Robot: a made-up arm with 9 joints. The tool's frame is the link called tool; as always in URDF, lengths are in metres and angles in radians. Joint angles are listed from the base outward. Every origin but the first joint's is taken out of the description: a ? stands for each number. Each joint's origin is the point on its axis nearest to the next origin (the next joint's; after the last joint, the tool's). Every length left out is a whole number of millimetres.
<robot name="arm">
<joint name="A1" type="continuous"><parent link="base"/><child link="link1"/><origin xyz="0.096 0.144 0.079" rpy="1.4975 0.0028 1.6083"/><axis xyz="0 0 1"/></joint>
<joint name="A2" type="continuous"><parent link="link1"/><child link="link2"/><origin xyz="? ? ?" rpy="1.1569 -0.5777 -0.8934"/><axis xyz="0 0 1"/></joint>
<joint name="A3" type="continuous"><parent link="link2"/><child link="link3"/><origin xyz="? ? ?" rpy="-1.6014 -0.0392 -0.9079"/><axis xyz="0 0 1"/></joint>
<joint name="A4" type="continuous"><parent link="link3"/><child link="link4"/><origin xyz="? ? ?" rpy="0.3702 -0.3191 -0.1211"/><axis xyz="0 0 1"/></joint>
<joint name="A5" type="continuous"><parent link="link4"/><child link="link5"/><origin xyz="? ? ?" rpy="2.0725 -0.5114 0.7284"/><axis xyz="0 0 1"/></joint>
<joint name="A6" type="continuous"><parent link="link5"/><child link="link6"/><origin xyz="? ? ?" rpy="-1.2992 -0.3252 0.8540"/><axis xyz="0 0 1"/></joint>
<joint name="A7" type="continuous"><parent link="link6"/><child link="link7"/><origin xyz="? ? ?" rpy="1.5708 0.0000 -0.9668"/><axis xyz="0 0 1"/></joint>
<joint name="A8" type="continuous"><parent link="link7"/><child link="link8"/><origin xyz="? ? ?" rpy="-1.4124 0.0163 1.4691"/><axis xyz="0 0 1"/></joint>
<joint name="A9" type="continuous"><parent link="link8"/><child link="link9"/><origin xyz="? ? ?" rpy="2.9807 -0.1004 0.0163"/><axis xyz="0 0 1"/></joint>
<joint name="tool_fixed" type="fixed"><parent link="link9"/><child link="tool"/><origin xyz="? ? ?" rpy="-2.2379 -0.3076 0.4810"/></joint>
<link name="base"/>
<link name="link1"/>
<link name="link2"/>
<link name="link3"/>
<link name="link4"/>
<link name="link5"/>
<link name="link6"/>
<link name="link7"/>
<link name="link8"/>
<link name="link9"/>
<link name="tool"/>
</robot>
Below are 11 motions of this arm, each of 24 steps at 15 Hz.
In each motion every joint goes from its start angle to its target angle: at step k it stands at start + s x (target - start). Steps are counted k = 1, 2, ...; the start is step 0. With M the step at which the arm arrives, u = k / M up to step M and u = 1 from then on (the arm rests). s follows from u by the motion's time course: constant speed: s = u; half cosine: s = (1 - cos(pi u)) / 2; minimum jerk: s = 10 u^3 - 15 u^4 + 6 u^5.
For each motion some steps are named. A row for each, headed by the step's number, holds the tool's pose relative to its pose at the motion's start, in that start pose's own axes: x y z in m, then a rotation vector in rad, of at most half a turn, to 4 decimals.
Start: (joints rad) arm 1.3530 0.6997 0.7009 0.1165 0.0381 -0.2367 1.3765 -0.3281 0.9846
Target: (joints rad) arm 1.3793 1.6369 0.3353 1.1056 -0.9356 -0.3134 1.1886 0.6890 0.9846
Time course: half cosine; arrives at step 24
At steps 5, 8, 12, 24:
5: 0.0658 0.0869 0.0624 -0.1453 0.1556 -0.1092
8: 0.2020 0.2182 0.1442 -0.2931 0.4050 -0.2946
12: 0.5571 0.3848 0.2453 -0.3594 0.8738 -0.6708
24: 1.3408 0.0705 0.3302 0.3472 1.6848 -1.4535

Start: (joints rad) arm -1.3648 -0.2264 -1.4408 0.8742 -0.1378 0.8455 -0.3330 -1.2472 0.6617
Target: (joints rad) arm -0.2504 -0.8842 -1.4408 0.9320 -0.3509 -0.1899 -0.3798 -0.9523 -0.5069
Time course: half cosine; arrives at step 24
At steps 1, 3, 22, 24:
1: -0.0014 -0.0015 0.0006 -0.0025 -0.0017 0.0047
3: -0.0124 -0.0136 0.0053 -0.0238 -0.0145 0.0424
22: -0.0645 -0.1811 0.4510 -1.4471 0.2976 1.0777
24: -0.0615 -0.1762 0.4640 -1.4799 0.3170 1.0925

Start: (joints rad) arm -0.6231 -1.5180 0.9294 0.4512 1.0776 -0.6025 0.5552 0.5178 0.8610
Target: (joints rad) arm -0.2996 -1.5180 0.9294 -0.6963 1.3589 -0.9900 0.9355 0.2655 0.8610
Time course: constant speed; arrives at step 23
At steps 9, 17, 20, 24:
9: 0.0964 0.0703 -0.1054 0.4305 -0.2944 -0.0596
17: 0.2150 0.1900 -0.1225 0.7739 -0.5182 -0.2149
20: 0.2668 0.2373 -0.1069 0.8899 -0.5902 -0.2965
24: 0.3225 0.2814 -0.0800 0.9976 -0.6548 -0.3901

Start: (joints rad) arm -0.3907 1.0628 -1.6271 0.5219 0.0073 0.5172 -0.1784 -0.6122 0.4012
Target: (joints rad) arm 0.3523 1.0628 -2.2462 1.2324 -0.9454 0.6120 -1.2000 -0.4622 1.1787
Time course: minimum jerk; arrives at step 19
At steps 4, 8, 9, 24:
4: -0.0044 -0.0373 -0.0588 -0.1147 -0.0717 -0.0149
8: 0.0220 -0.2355 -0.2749 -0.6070 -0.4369 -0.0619
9: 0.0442 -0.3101 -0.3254 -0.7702 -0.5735 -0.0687
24: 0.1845 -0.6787 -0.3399 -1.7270 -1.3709 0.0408

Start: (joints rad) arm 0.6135 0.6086 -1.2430 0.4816 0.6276 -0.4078 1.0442 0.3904 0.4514
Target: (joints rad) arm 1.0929 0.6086 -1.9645 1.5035 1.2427 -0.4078 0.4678 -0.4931 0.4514
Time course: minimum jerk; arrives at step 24
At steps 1, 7, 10, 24:
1: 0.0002 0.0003 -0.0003 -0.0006 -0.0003 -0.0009
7: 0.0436 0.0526 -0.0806 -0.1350 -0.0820 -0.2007
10: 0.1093 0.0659 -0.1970 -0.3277 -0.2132 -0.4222
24: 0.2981 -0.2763 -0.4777 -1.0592 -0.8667 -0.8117

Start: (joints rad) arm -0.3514 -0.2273 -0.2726 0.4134 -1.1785 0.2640 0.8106 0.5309 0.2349
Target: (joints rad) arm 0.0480 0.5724 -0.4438 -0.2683 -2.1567 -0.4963 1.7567 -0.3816 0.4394
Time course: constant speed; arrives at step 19
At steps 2, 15, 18, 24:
2: -0.0405 -0.0220 0.0006 0.0294 -0.0662 0.1088
15: -0.1018 -0.1605 0.0003 0.4885 -0.4460 0.6942
18: -0.0887 -0.1716 0.0221 0.6209 -0.4678 0.7622
24: -0.0842 -0.1729 0.0332 0.6646 -0.4677 0.7762

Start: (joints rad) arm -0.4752 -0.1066 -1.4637 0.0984 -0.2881 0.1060 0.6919 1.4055 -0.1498
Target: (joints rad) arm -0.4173 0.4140 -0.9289 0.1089 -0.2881 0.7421 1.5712 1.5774 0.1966
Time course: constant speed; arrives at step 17
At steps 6, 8, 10, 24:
6: 0.2512 -0.0200 -0.0090 -0.1174 -0.3242 -0.1770
8: 0.3415 -0.0462 -0.0088 -0.1747 -0.4304 -0.2498
10: 0.4320 -0.0833 -0.0055 -0.2416 -0.5334 -0.3289
24: 0.7176 -0.3018 0.0392 -0.5517 -0.8488 -0.6497

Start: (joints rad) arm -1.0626 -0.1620 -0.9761 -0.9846 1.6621 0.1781 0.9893 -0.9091 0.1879
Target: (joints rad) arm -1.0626 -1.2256 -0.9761 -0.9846 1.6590 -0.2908 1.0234 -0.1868 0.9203
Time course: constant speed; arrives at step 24
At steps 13, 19, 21, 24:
13: -0.0809 -0.3663 -0.0946 -0.5364 0.0674 0.1626
19: -0.0890 -0.4924 -0.0263 -0.7813 0.1543 0.2016
21: -0.0871 -0.5210 0.0061 -0.8623 0.1897 0.2077
24: -0.0795 -0.5498 0.0591 -0.9832 0.2480 0.2096

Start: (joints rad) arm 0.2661 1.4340 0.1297 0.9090 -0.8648 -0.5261 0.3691 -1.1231 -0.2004
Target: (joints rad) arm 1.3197 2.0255 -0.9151 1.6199 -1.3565 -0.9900 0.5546 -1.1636 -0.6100
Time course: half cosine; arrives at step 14
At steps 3, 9, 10, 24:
3: -0.0554 0.0241 0.0191 0.1200 0.0882 0.0488
9: -0.2316 0.3244 -0.1015 0.7985 0.0233 0.4263
10: -0.2212 0.4080 -0.1486 0.8661 -0.0688 0.4881
24: -0.1479 0.5970 -0.2474 0.9388 -0.2975 0.5988

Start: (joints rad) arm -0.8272 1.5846 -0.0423 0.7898 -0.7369 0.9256 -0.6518 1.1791 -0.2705
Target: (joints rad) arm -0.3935 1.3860 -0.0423 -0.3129 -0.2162 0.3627 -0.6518 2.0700 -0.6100
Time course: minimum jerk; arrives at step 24
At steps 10, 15, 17, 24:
10: 0.1054 -0.2605 -0.1089 -0.6580 0.0668 0.1420
15: 0.2516 -0.4961 -0.0459 -1.3185 0.1880 0.0362
17: 0.2938 -0.5451 -0.0001 -1.5043 0.2340 -0.0586
24: 0.3388 -0.5846 0.0629 -1.7051 0.2934 -0.2148

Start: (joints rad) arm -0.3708 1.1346 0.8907 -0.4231 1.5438 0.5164 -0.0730 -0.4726 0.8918
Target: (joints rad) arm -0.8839 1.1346 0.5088 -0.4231 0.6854 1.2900 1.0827 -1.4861 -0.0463
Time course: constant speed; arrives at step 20
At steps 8, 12, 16, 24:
8: 0.2540 0.3626 0.0607 -0.1558 0.4384 -0.3351
12: 0.4482 0.5162 -0.0277 -0.2496 0.5909 -0.5736
16: 0.6561 0.5998 -0.1921 -0.3560 0.6837 -0.8391
24: 0.8479 0.5900 -0.4013 -0.4733 0.7080 -1.1134

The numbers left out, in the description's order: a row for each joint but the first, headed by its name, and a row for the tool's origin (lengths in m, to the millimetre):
A2: 0.214 -0.026 0.000
A3: 0.078 0.023 0.000
A4: -0.155 0.478 0.000
A5: 0.036 0.003 0.000
A6: 0.070 -0.049 0.000
A7: 0.109 0.094 0.000
A8: -0.170 0.056 0.000
A9: -0.023 0.360 0.000
tool: -0.046 -0.050 0.000

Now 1 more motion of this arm.
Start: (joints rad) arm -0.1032 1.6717 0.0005 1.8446 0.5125 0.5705 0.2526 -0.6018 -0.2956
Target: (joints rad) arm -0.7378 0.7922 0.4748 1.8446 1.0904 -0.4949 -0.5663 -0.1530 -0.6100
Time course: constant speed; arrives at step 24
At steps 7, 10, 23, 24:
7: 0.1432 -0.0703 -0.1706 -0.2853 -0.3984 0.1476
10: 0.2534 -0.0758 -0.2019 -0.3680 -0.5704 0.1369
23: 0.6907 0.0987 0.0085 -0.2065 -1.1140 -0.2323
24: 0.7084 0.1181 0.0405 -0.1561 -1.1307 -0.2662

